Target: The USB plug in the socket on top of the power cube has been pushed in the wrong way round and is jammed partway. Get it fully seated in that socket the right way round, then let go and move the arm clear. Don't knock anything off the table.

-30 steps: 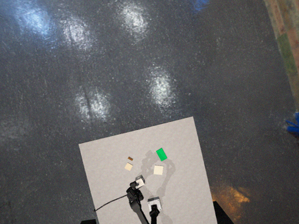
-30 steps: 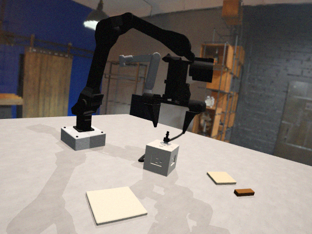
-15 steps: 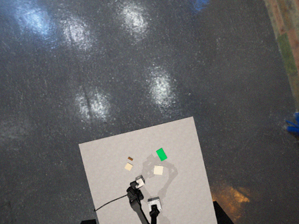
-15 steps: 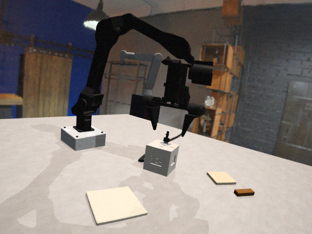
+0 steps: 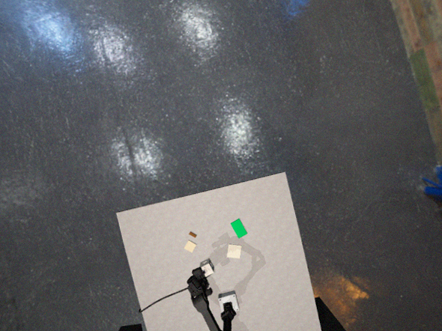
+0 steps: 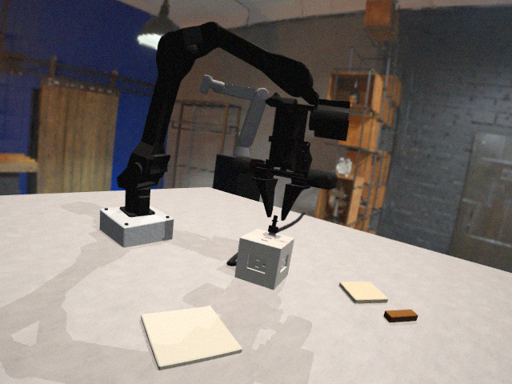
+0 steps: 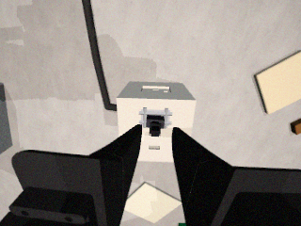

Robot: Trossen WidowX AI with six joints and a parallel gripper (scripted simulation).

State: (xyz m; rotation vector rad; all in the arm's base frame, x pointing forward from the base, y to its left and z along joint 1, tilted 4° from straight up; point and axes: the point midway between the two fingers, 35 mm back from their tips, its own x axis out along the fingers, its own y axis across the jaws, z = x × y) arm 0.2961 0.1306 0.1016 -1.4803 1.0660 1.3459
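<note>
The black USB plug is 20 mm below my gripper tip. The rest, counted from my gripper tip: green card 300 mm to the right, 240 mm ahead, 100 mm below; brown block 250 mm ahead, 100 mm below, 50 mm to the left.
</note>
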